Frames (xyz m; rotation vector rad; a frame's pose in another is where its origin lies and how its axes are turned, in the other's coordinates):
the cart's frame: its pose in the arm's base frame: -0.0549 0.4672 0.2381 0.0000 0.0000 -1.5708
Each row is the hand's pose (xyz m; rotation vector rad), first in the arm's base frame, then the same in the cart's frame.
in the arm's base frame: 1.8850 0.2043 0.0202 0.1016 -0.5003 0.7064
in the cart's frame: 0.2629 1.9399 -0.2179 0.5217 -0.3456 2.2346
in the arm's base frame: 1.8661 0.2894 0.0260 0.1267 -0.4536 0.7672
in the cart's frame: 0.1778 1.9210 -0.2121 0.5077 -0.2860 2.3013
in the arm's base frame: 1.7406 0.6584 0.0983 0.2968 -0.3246 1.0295
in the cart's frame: -0.1912 1.7955 -0.1398 0.5663 -0.0253 2.5663
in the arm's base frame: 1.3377 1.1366 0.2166 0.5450 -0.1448 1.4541
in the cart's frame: -0.6694 1.3926 -0.0215 0.6741 0.3911 2.9623
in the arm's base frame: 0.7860 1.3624 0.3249 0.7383 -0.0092 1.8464
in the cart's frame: -0.8952 0.8409 0.0868 -0.6349 -0.6193 -2.6665
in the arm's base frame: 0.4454 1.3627 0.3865 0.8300 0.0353 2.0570
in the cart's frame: -0.8955 0.5003 0.1484 -0.6105 -0.6648 -2.4281
